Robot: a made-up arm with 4 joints.
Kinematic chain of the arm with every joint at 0, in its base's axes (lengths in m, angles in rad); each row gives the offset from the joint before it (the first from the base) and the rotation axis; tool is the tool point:
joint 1: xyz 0 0 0.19 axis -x
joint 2: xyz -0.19 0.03 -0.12 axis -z
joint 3: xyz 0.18 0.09 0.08 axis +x
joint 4: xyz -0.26 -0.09 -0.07 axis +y
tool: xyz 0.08 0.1 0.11
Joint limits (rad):
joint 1: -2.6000..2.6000
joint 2: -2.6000..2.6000
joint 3: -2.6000..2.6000
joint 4: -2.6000..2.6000
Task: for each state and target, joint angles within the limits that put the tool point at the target. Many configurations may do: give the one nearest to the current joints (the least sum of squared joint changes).
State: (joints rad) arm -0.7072 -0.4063 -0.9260 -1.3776
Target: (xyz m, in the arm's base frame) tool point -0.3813 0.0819 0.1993
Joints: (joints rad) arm -0.3474 -0.5135 -0.9650 -1.1019
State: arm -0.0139 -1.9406 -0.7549 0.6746
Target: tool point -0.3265 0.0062 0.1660
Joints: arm 0.0035 -1.6358 -1.0472 -0.1288
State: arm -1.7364 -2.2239 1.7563 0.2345
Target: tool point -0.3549 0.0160 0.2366
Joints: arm -1.7794 -1.8418 1.6419 0.9161
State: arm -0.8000 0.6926 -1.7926 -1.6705
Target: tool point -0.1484 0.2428 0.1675
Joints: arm -0.1276 1.2494 -1.7675 -1.5012
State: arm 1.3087 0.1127 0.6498 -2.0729
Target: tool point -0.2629 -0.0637 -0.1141
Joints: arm 1.4146 0.6244 0.7475 -2.4600
